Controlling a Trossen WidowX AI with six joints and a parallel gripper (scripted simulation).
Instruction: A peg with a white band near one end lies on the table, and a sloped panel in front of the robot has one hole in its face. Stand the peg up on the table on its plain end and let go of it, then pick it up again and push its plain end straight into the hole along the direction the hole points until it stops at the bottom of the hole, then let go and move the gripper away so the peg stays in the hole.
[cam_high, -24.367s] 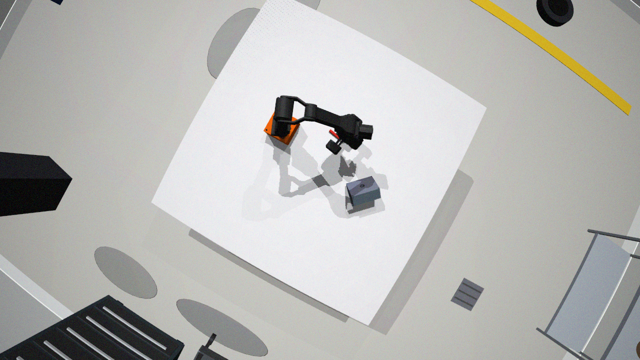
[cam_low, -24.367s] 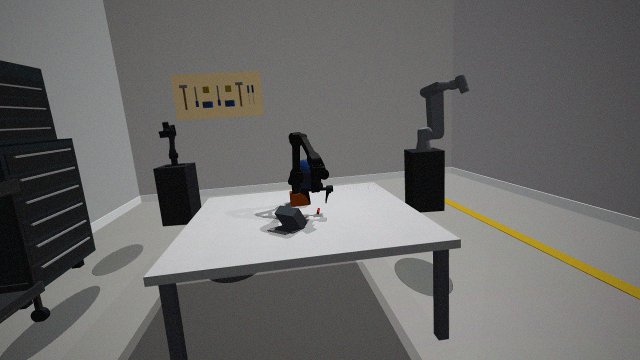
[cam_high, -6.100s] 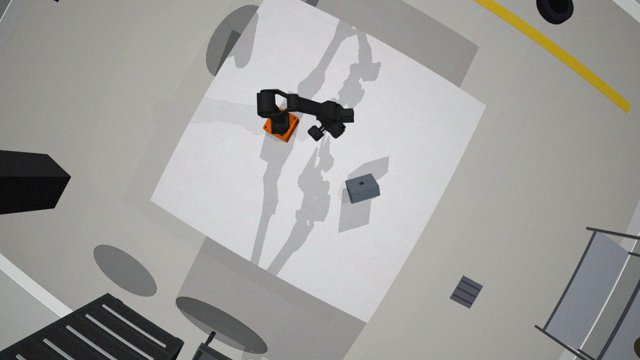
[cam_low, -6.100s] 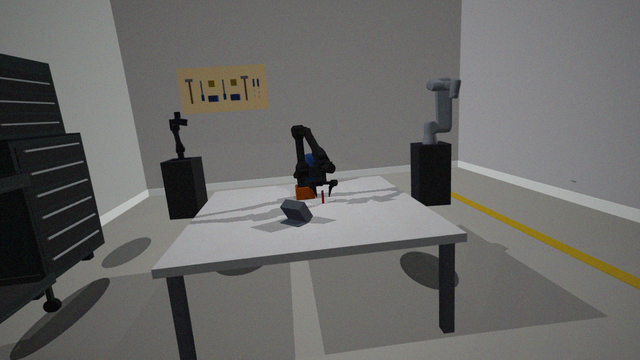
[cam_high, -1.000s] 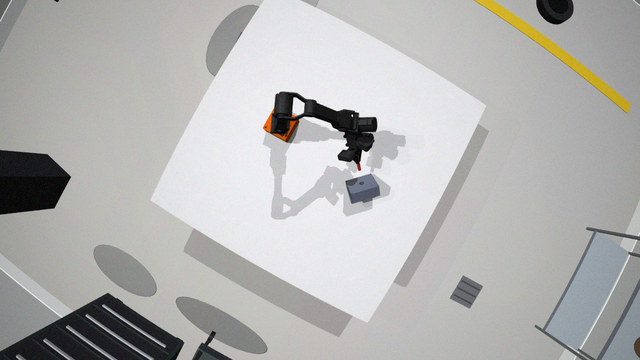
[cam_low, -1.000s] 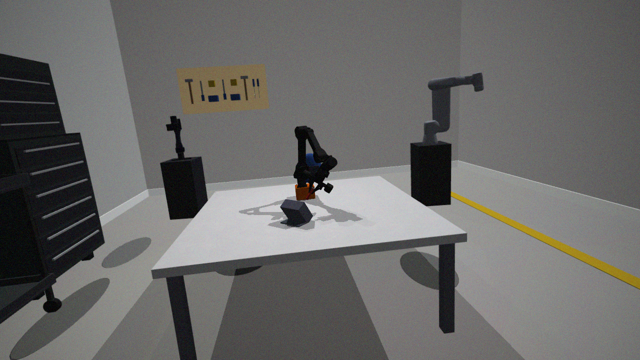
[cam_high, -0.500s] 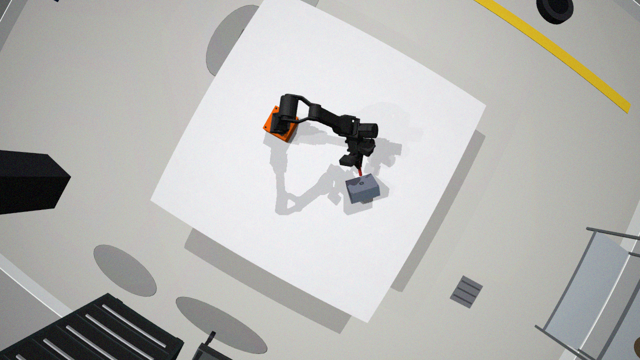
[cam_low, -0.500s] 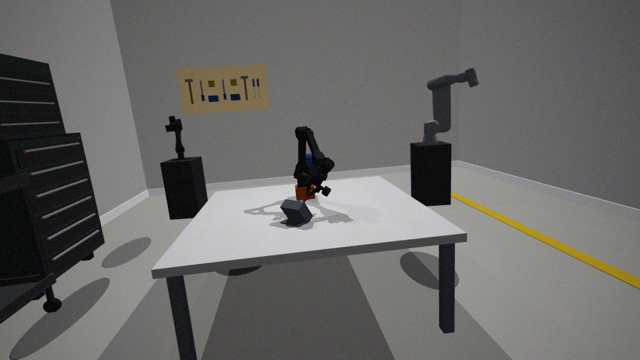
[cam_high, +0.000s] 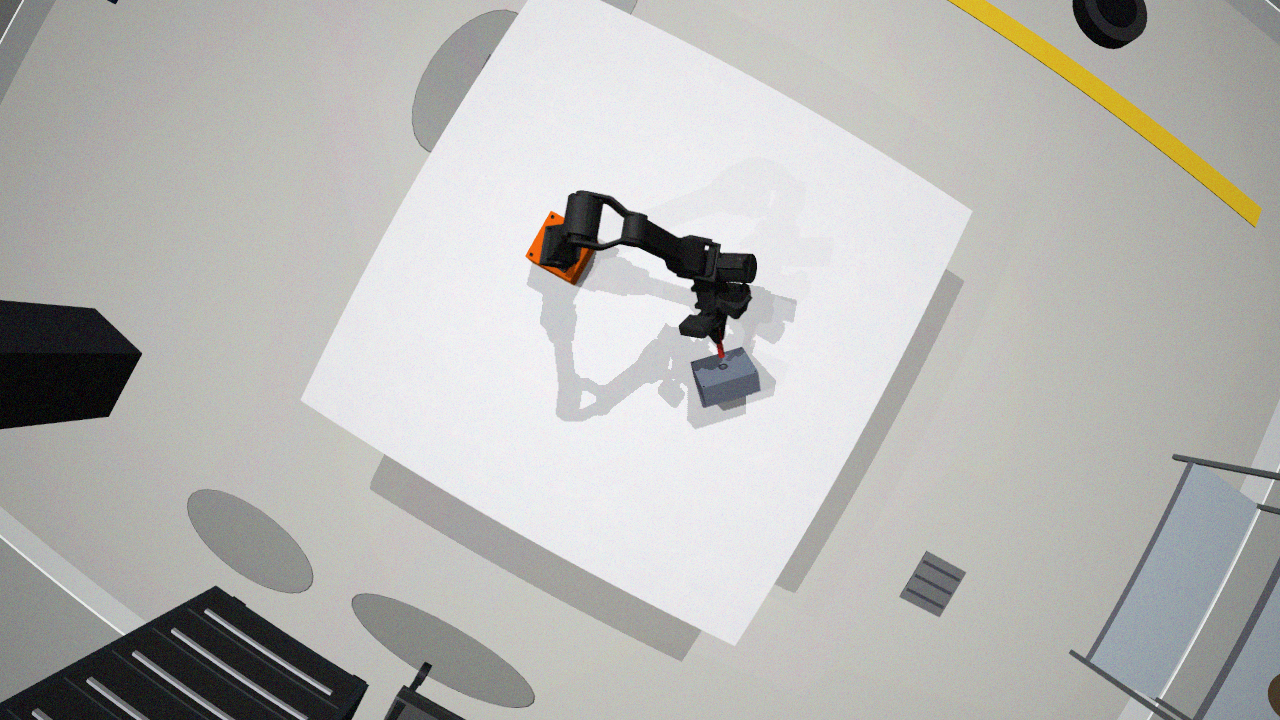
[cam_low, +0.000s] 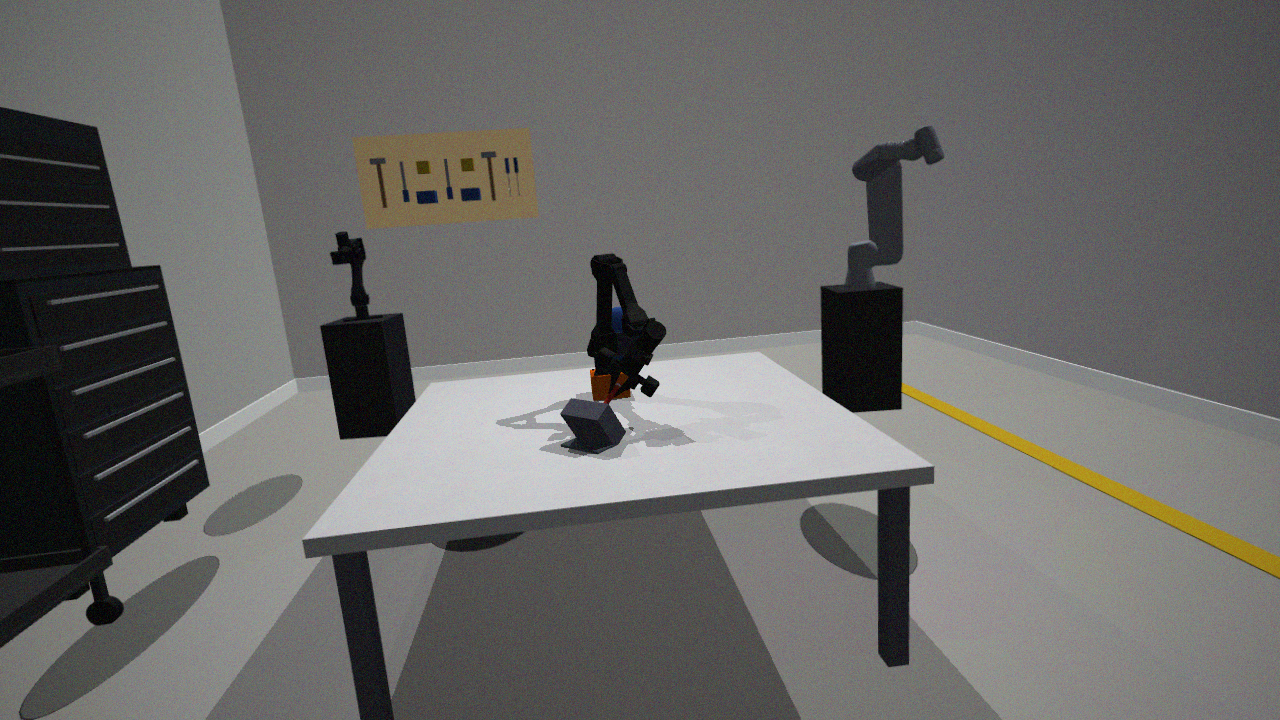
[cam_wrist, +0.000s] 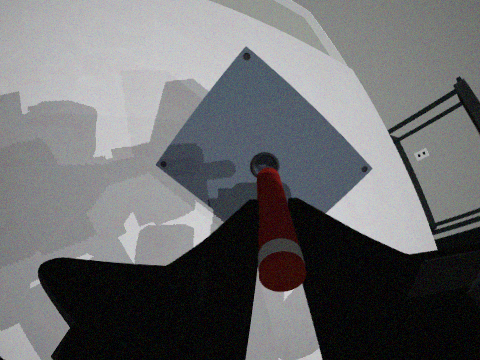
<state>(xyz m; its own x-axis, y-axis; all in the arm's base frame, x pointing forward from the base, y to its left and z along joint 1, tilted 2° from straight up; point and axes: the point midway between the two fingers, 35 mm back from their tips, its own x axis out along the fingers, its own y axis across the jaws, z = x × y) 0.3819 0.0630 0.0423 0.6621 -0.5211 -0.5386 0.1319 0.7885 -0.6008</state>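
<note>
The panel is 6 cm below my gripper tip, 6 cm ahead of it and 5 cm to the right of it. Round my gripper tip: red peg 1 cm to the left, 1 cm behind, 1 cm above.
</note>
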